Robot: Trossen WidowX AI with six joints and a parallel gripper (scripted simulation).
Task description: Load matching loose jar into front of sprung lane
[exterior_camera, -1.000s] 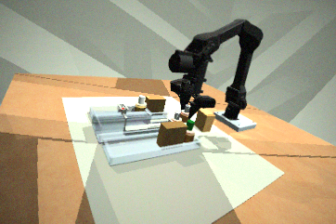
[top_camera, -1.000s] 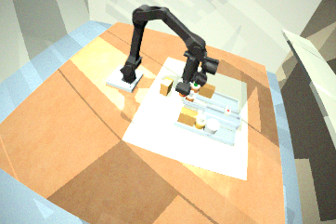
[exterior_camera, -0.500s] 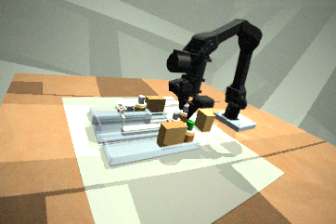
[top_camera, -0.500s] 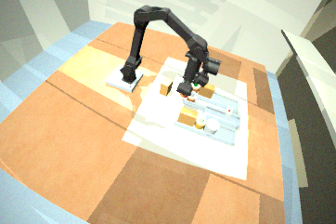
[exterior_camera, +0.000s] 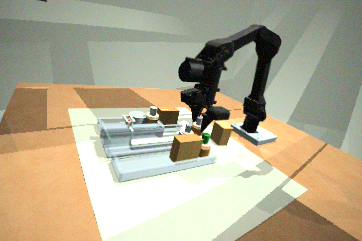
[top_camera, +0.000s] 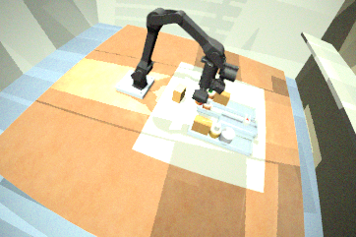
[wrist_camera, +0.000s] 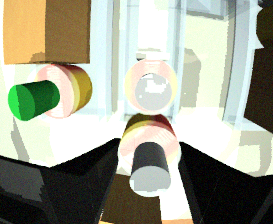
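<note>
Now: gripper tip 8 cm to the right of the green-lidded jar, 3 cm short of it and 1 cm above it. Round my gripper tip: grey lane unit 18 cm ahead, 4 cm below, 1 cm to the right; then pusher plate 15 cm ahead, 1 cm to the right, 1 cm below.
</note>
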